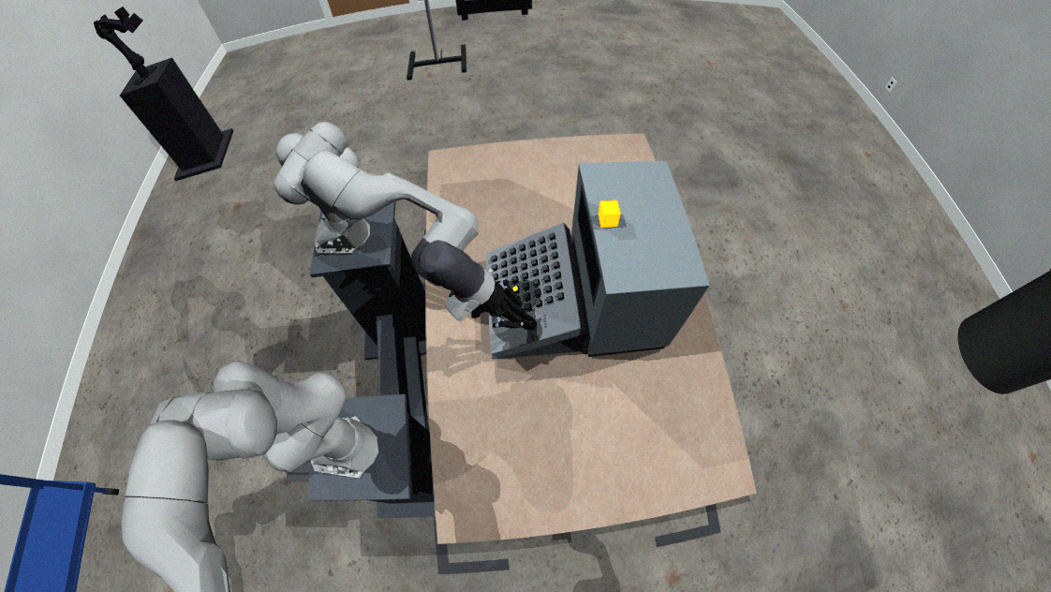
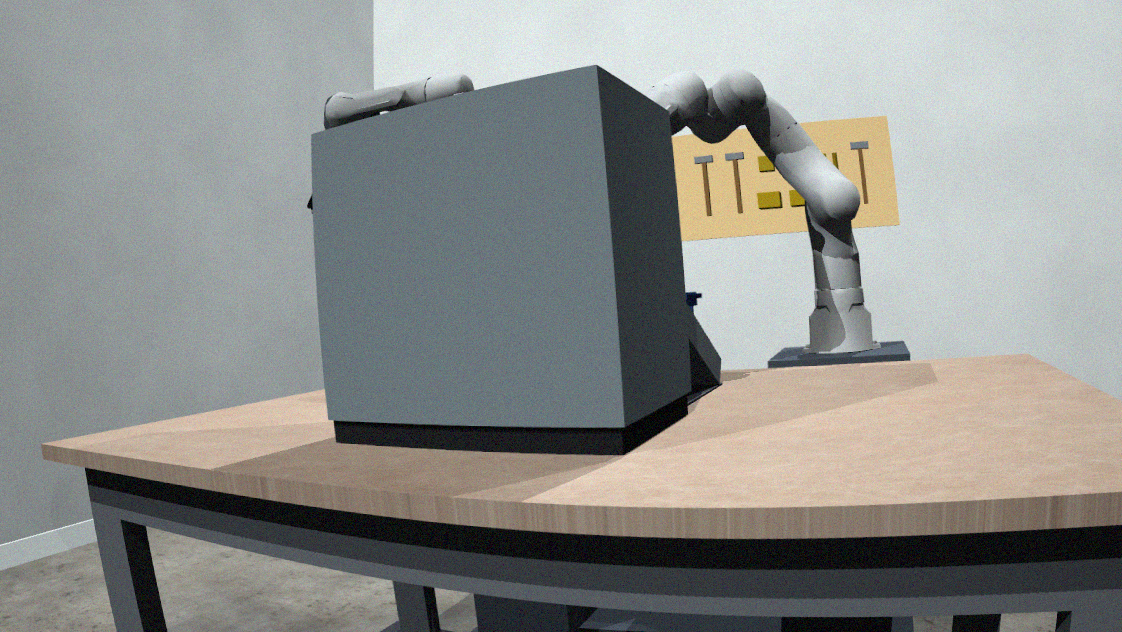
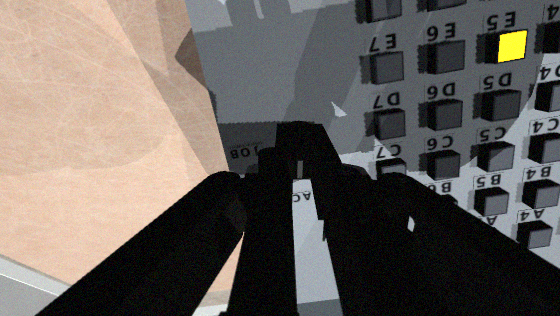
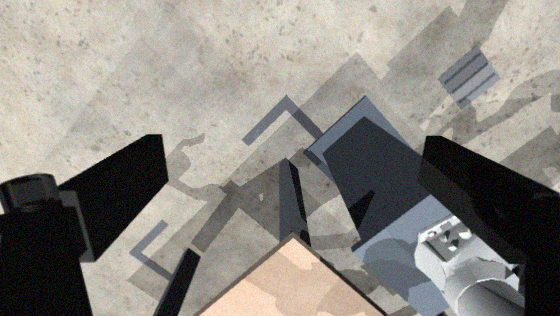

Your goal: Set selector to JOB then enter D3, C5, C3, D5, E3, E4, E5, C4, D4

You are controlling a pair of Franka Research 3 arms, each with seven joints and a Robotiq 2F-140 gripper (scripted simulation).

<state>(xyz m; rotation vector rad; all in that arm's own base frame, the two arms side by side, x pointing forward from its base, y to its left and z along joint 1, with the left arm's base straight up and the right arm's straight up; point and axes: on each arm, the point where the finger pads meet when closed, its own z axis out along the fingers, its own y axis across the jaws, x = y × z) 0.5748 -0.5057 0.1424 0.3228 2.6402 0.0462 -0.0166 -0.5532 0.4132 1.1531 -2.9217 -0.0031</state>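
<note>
Now: the black selector 20 mm below my left hand and 20 mm ahead of it. The rest, counted from my left hand: E5 key 130 mm to the left, 50 mm below; D5 key 120 mm to the left, 30 mm below, 30 mm ahead; C5 key 120 mm to the left, 60 mm ahead, 20 mm below.
</note>
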